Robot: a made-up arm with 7 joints.
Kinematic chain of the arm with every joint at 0, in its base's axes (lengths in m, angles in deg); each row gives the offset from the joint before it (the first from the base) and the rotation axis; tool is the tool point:
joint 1: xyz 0 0 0.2 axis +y
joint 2: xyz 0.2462 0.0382 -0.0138 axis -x
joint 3: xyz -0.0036 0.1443 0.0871 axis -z
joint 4: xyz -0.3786 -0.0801 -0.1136 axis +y
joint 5: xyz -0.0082 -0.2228 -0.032 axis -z
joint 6: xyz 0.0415 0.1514 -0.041 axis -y
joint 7: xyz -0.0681 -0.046 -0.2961 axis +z
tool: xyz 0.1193 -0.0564 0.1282
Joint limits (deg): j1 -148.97..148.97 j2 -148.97..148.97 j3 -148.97..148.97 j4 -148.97..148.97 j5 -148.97..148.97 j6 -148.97..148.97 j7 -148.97..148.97
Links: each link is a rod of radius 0.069 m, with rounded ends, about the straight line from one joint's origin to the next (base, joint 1, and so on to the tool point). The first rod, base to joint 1, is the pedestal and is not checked.
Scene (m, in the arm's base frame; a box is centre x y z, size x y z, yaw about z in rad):
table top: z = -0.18
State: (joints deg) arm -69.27 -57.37 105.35 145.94 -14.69 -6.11 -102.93
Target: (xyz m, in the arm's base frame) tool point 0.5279 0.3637 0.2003
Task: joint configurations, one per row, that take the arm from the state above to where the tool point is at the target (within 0.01 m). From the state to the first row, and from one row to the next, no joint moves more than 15 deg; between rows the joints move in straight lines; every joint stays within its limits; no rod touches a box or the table.
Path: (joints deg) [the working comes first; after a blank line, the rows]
Joints at the target: 39.18 -25.84 148.97 148.97 25.52 -29.44 -129.08
Straight joint move there: clear.

1: -55.71 -53.43 110.80 146.32 -9.66 -9.03 -106.20
2: -42.16 -49.49 116.26 146.70 -4.64 -11.94 -109.47
3: -28.60 -45.55 121.71 147.08 0.39 -14.86 -112.74
4: -15.04 -41.60 127.16 147.46 5.41 -17.77 -116.01
5: -1.49 -37.66 132.61 147.83 10.44 -20.69 -119.27
6: 12.07 -33.72 138.06 148.21 15.47 -23.61 -122.54
7: 25.63 -29.78 143.52 148.59 20.49 -26.52 -125.81
8: 39.18 -25.84 148.97 148.97 25.52 -29.44 -129.08

